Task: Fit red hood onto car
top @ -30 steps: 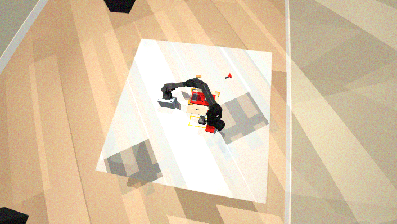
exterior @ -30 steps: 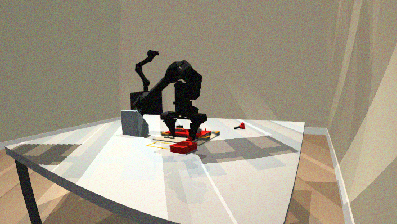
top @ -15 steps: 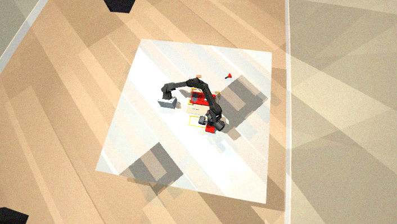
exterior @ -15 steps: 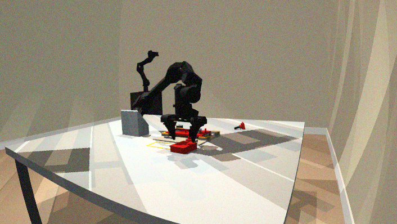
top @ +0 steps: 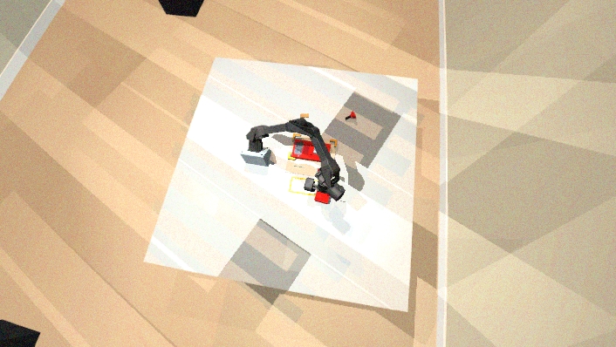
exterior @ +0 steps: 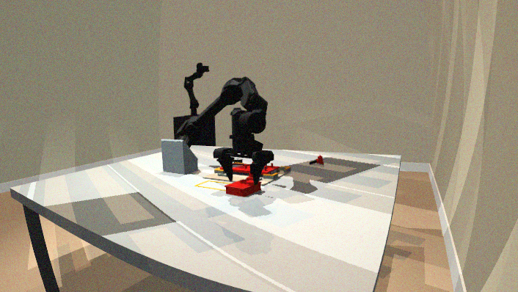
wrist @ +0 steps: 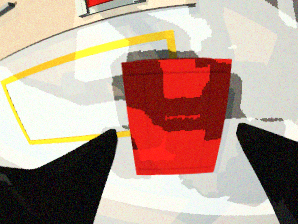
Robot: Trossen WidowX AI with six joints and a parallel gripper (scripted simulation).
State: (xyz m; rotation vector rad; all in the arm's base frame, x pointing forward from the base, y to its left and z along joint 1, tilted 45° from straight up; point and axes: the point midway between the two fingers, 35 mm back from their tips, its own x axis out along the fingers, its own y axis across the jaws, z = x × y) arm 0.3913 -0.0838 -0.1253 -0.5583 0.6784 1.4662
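Now: the red hood 10 mm below my gripper tip. The rest, counted from my gripper tip: jig 90 mm behind, 210 mm to the left, 20 mm below.
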